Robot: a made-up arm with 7 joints. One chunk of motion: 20 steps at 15 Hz.
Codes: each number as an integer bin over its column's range. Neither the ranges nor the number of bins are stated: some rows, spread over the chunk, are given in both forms.
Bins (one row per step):
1: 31 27 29 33 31 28
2: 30 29 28 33 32 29
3: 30 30 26 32 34 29
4: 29 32 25 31 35 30
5: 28 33 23 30 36 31
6: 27 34 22 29 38 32
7: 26 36 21 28 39 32
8: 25 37 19 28 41 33
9: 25 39 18 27 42 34
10: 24 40 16 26 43 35
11: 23 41 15 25 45 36
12: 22 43 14 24 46 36
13: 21 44 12 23 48 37
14: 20 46 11 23 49 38
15: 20 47 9 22 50 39
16: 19 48 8 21 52 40
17: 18 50 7 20 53 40
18: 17 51 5 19 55 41
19: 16 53 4 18 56 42
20: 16 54 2 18 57 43
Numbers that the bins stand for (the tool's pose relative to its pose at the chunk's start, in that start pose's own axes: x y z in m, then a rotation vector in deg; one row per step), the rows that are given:
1: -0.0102 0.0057 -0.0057 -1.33 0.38 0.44
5: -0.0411 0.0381 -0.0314 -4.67 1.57 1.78
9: -0.0721 0.0705 -0.0529 -8.00 3.00 3.11
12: -0.1030 0.0921 -0.0700 -11.33 3.95 4.00
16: -0.1340 0.1190 -0.0957 -14.67 5.38 5.78
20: -0.1649 0.1514 -0.1214 -18.00 6.57 7.11
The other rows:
2: -0.0205 0.0165 -0.0100 -1.33 0.62 0.89
3: -0.0205 0.0219 -0.0186 -2.44 1.10 0.89
4: -0.0308 0.0327 -0.0229 -3.56 1.33 1.33
6: -0.0514 0.0435 -0.0357 -5.78 2.05 2.22
7: -0.0617 0.0543 -0.0400 -6.89 2.29 2.22
8: -0.0721 0.0597 -0.0486 -6.89 2.76 2.67
10: -0.0824 0.0759 -0.0614 -9.11 3.24 3.56
11: -0.0927 0.0813 -0.0657 -10.22 3.71 4.00
13: -0.1133 0.0975 -0.0786 -12.44 4.43 4.44
14: -0.1237 0.1083 -0.0829 -12.44 4.67 4.89
15: -0.1237 0.1137 -0.0914 -13.56 4.90 5.33
17: -0.1443 0.1298 -0.1000 -15.78 5.62 5.78
18: -0.1546 0.1352 -0.1086 -16.89 6.10 6.22
19: -0.1649 0.1460 -0.1129 -18.00 6.33 6.67

